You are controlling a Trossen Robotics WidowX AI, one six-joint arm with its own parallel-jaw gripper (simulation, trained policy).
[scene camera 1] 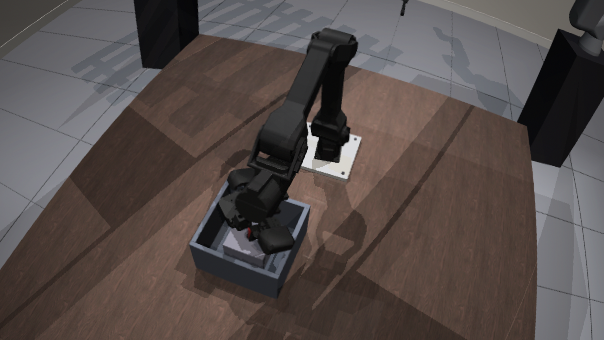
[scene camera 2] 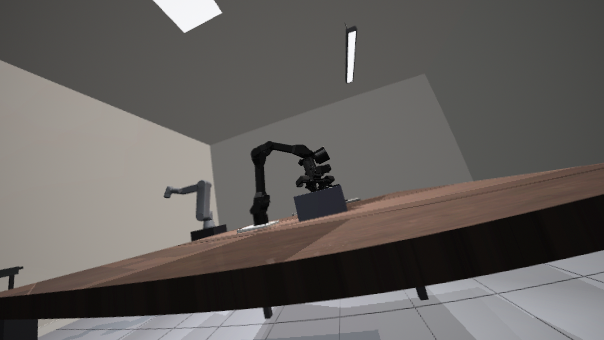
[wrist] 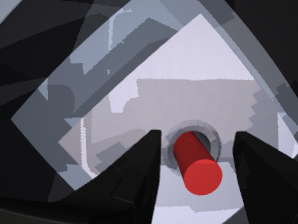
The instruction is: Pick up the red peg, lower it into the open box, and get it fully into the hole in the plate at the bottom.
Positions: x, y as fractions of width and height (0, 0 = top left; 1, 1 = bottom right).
A grey box shows in scene camera 1 (0.34, 0.72), in scene camera 2 (0.55, 0.59) and in the wrist view (0.22, 0.29). A plate shows in scene camera 1 (0.39, 0.72) and in the wrist view (0.65, 0.37); in scene camera 2 it is hidden by the grey box.
